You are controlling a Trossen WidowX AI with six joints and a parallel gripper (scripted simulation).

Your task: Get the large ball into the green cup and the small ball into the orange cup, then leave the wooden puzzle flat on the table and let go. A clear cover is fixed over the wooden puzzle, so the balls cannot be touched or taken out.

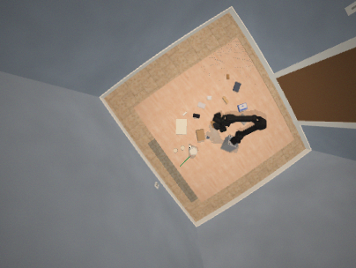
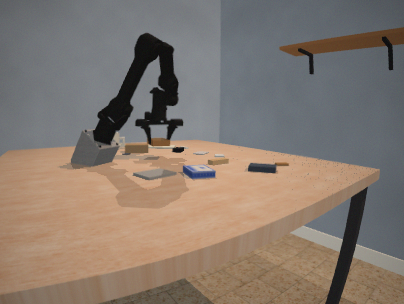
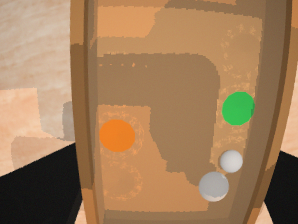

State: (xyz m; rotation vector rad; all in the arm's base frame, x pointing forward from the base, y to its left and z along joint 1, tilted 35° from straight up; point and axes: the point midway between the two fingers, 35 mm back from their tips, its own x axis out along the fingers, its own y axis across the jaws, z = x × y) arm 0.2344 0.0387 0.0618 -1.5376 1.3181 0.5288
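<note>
The wooden puzzle is 1 cm to the left of my hand and 3 cm below it. From my hand the other things lie so: dark blue block: 15 cm ahead, 40 cm to the right, 8 cm below; grey plate: 16 cm behind, 25 cm to the right, 9 cm below; cream sheet: 19 cm ahead, 31 cm to the left, 9 cm below.
</note>
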